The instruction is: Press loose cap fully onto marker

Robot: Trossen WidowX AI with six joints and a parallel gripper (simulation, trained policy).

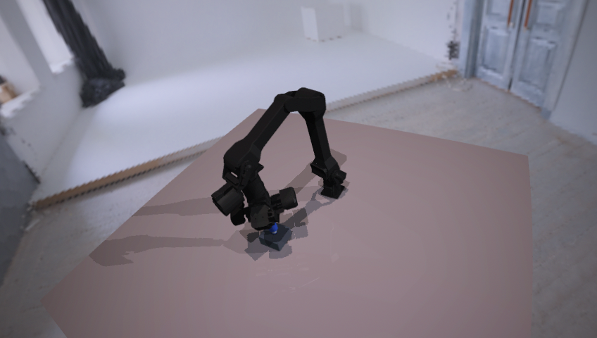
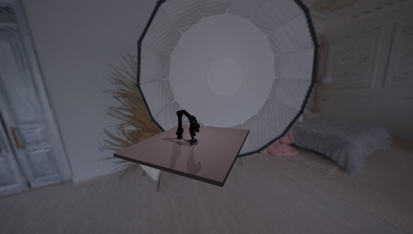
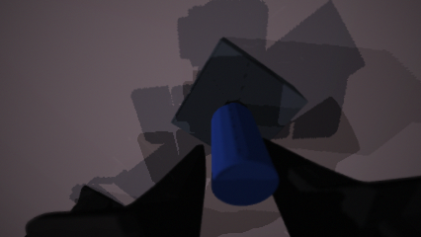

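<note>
My gripper tip is 1 cm below the blue cap and 1 cm short of it. The rest, counted from my gripper tip: dark grey holder block 4 cm below, 1 cm ahead.
</note>
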